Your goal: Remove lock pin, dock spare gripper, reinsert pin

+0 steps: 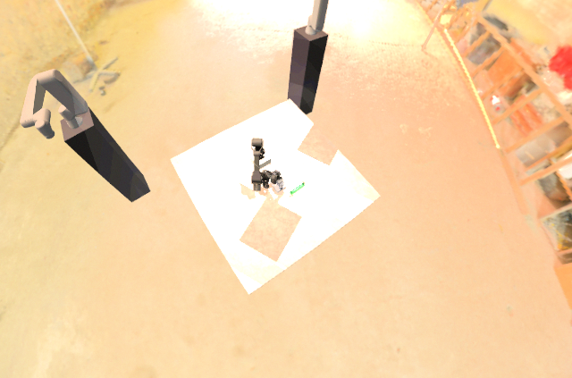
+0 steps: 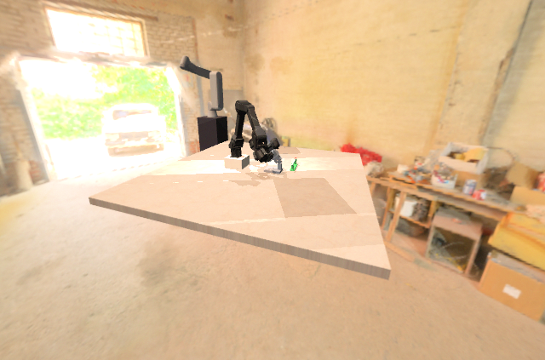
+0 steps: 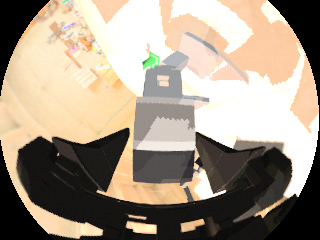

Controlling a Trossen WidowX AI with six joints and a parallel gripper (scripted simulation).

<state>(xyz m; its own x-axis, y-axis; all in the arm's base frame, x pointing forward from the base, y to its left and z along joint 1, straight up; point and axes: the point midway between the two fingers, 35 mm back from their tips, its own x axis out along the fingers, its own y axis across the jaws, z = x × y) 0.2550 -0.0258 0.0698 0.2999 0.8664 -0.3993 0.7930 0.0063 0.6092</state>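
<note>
My gripper tip is 1 cm to the left of the spare gripper, 1 cm short of it and 1 cm above it. The rest, counted from my gripper tip: green strip: 12 cm ahead, 10 cm to the left, 10 cm below; grey mount: 7 cm below, 2 cm ahead, 1 cm to the right.
</note>
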